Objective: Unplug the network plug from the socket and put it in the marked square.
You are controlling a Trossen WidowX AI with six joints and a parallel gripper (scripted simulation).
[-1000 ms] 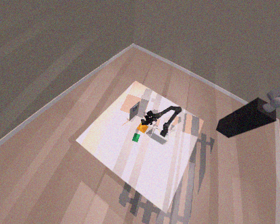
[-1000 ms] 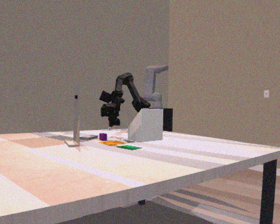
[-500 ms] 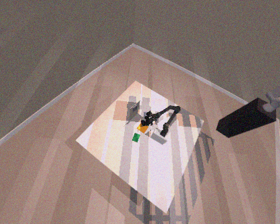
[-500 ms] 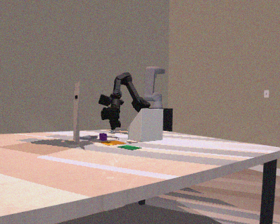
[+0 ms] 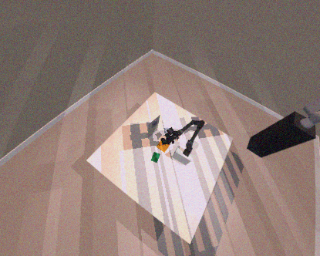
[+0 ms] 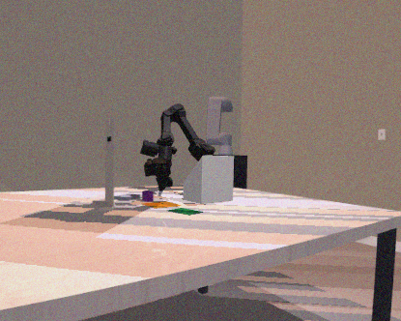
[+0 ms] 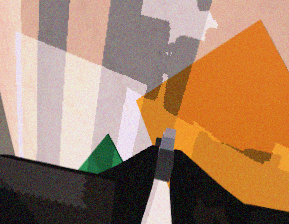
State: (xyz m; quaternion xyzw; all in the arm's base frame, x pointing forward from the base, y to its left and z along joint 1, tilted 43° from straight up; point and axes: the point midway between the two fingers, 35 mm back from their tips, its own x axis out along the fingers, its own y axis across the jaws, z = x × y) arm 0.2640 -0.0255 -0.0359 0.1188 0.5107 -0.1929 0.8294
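The orange square lies 50 mm below my gripper tip and 10 mm behind it. Also, from my gripper tip: grey patch: 220 mm to the right, 60 mm ahead, 50 mm below; network plug: right at my gripper tip; green patch: 160 mm to the left, 50 mm below, 20 mm behind.
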